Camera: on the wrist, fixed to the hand. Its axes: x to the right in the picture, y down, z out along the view.
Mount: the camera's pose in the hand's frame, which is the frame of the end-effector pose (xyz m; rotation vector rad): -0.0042 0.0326 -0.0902 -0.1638 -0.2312 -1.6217
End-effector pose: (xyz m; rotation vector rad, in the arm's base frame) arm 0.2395 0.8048 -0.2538 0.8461 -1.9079 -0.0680
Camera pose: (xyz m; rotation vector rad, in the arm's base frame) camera 0.2968 0.8595 -0.1997 2.0772 -0.9014 -1.2854
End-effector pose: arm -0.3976 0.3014 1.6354 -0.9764 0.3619 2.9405
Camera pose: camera -0.3443 0.2496 1.5747 -0.4502 -0.4879 1.5137
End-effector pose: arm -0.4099 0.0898 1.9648 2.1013 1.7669 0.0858
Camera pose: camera -0.4068 0.1047 2.0596 0.1163 2.5489 -0.4088
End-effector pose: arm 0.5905 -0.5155 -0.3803 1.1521 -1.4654 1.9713
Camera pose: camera 0.5359 -0.4429 -0.4113 1.6489 -0.3038 0.5670
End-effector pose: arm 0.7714 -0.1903 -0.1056 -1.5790 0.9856 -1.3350
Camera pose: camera 0.6798 -0.2071 -0.1289 2.3382 0.5614 1.6647
